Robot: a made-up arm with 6 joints. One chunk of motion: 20 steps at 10 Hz.
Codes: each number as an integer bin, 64 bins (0 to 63) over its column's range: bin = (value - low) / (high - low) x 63, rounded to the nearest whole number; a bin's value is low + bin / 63 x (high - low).
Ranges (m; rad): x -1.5..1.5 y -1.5..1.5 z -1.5..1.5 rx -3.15..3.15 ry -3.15..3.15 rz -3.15..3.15
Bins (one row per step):
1: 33 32 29 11 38 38
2: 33 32 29 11 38 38
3: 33 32 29 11 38 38
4: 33 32 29 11 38 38
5: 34 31 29 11 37 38
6: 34 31 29 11 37 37
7: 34 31 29 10 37 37
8: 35 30 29 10 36 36
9: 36 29 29 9 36 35
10: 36 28 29 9 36 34
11: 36 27 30 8 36 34
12: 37 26 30 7 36 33
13: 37 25 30 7 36 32
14: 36 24 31 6 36 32
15: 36 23 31 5 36 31
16: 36 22 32 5 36 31
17: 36 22 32 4 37 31
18: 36 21 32 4 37 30
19: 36 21 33 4 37 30
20: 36 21 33 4 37 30
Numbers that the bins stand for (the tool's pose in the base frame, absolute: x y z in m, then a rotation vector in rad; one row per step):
1: 0.0714 0.0238 -0.1190 -2.0500 0.6500 0.6500
2: 0.0714 0.0238 -0.1190 -2.0500 0.6500 0.6500
3: 0.0714 0.0238 -0.1190 -2.0500 0.6500 0.6500
4: 0.0714 0.0238 -0.1190 -2.0500 0.6500 0.6500
5: 0.1190 -0.0238 -0.1190 -2.0500 0.5500 0.6500
6: 0.1190 -0.0238 -0.1190 -2.0500 0.5500 0.5500
7: 0.1190 -0.0238 -0.1190 -2.1500 0.5500 0.5500
8: 0.1667 -0.0714 -0.1190 -2.1500 0.4500 0.4500
9: 0.2143 -0.1190 -0.1190 -2.2500 0.4500 0.3500
10: 0.2143 -0.1667 -0.1190 -2.2500 0.4500 0.2500
11: 0.2143 -0.2143 -0.0714 -2.3500 0.4500 0.2500
12: 0.2619 -0.2619 -0.0714 -2.4500 0.4500 0.1500
13: 0.2619 -0.3095 -0.0714 -2.4500 0.4500 0.0500
14: 0.2143 -0.3571 -0.0238 -2.5500 0.4500 0.0500
15: 0.2143 -0.4048 -0.0238 -2.6500 0.4500 -0.0500
16: 0.2143 -0.4524 0.0238 -2.6500 0.4500 -0.0500
17: 0.2143 -0.4524 0.0238 -2.7500 0.5500 -0.0500
18: 0.2143 -0.5000 0.0238 -2.7500 0.5500 -0.1500
19: 0.2143 -0.5000 0.0714 -2.7500 0.5500 -0.1500
20: 0.2143 -0.5000 0.0714 -2.7500 0.5500 -0.1500

